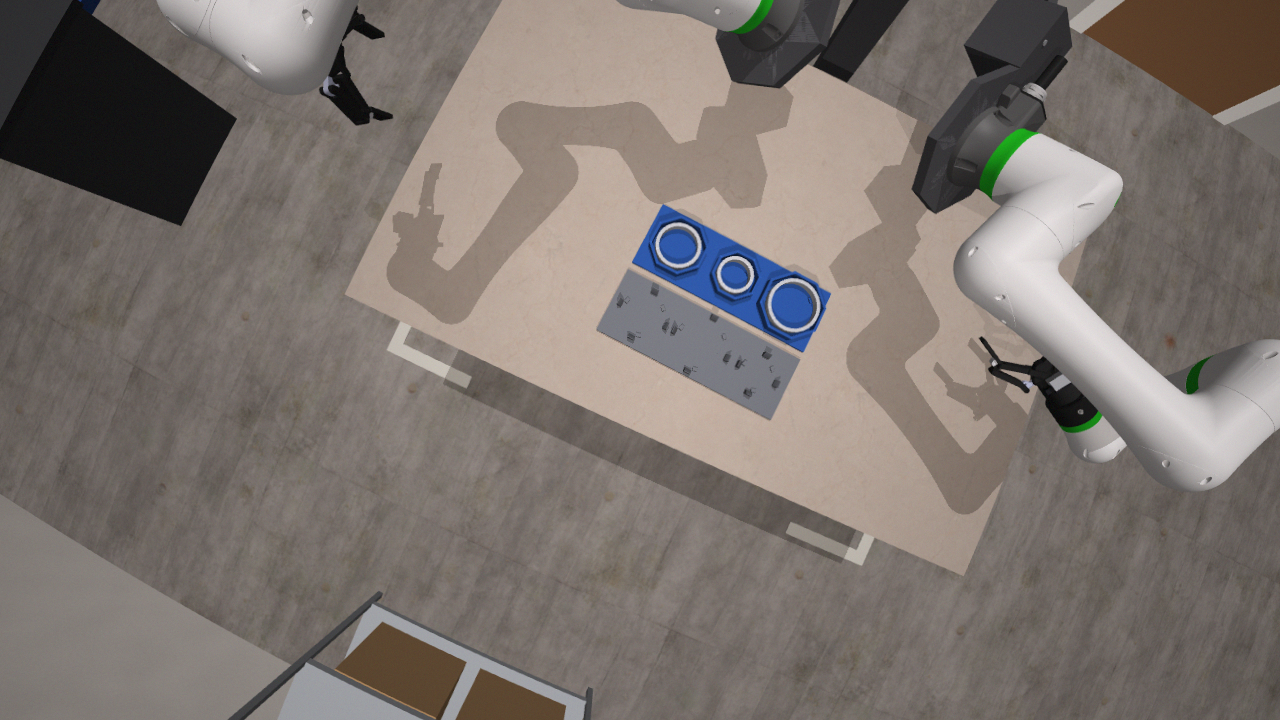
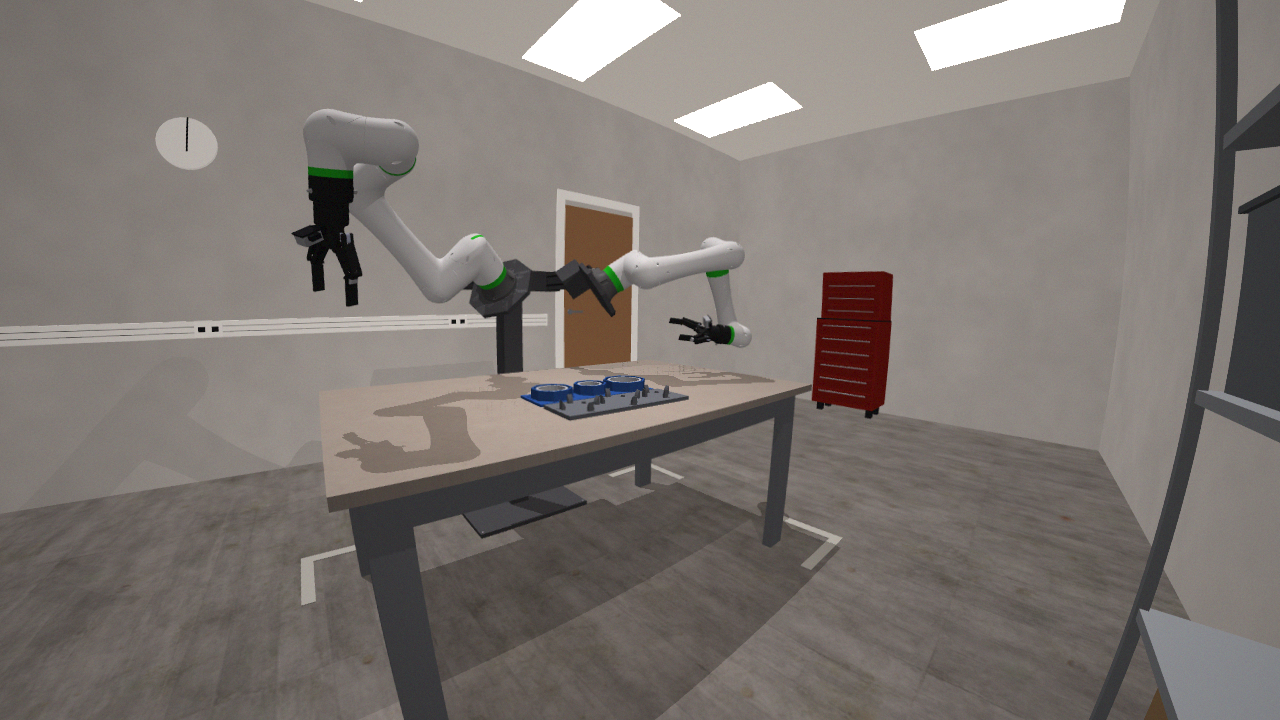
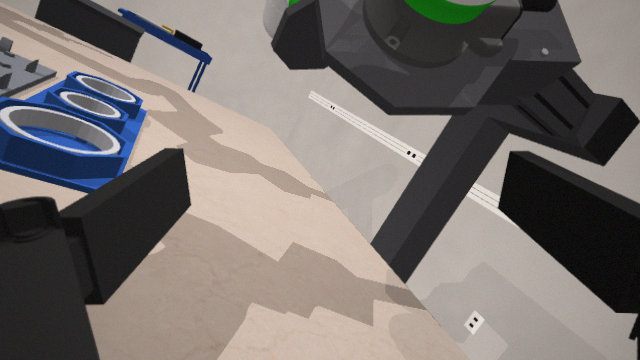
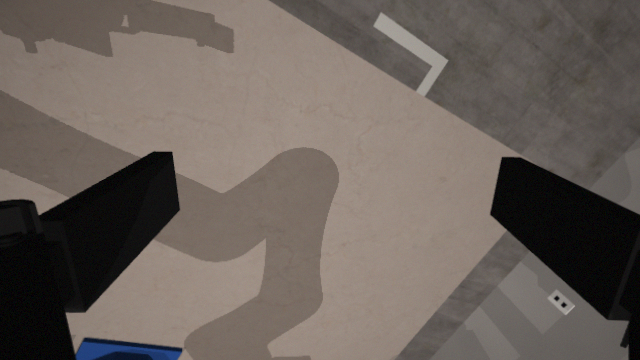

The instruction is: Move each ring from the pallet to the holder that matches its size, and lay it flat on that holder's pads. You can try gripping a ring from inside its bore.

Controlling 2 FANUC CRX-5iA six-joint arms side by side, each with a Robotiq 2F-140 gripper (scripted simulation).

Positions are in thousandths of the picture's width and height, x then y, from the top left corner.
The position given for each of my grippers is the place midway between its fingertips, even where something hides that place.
In view: my left gripper (image 3: 538, 499), my right gripper (image 2: 262, 413), a blue pallet (image 1: 549, 392), a small ring (image 3: 145, 293), a grey holder plate (image 2: 451, 570), a dark mounting column (image 2: 394, 451) and a dark mounting column (image 3: 749, 385).
The blue pallet is seen too in image 2 (image 2: 421, 553). My right gripper also shows in image 1 (image 1: 299, 108) and in image 4 (image 4: 526, 512). Image 4 does not show the small ring: it is out of frame.
